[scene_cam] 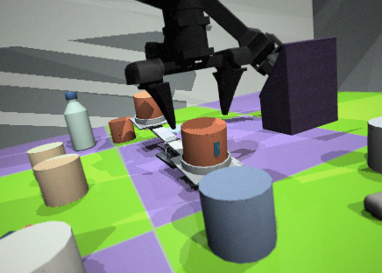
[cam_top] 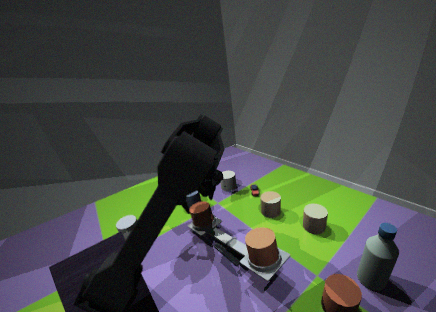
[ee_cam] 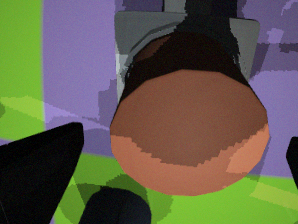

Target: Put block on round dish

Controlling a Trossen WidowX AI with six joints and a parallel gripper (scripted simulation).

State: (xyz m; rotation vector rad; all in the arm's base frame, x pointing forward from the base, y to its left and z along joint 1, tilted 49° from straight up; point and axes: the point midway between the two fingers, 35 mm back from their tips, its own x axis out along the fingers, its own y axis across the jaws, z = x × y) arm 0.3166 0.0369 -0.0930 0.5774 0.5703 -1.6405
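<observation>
Right now the pale teal block is 5 cm below my gripper tip. The rest, counted from my gripper tip: pale disc (36 cm to the right, 13 cm behind, 9 cm below); blue-grey cylinder (14 cm to the left, 6 cm below, 4 cm ahead); red-and-black object (27 cm ahead, 8 cm below, 1 cm to the right).
</observation>
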